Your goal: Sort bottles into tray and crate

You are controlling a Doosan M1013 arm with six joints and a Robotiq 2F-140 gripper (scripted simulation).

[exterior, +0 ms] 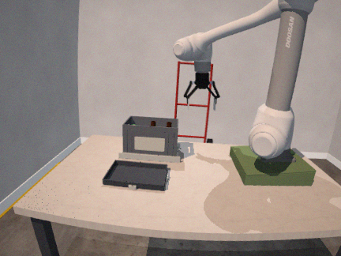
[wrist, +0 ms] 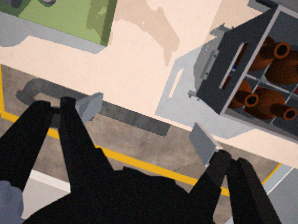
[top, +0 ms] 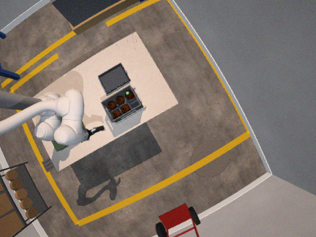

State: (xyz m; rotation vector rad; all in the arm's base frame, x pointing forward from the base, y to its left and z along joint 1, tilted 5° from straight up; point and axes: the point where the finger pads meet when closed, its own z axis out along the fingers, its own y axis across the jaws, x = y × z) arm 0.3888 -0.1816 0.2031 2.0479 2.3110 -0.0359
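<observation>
The bottle lies 330 mm ahead of my hand, 200 mm to the left of it and 150 mm below it. The rest, counted from my hand: dark tray (250 mm ahead, 420 mm to the left, 230 mm below); then crate (250 mm ahead, 140 mm to the left, 160 mm below).
</observation>
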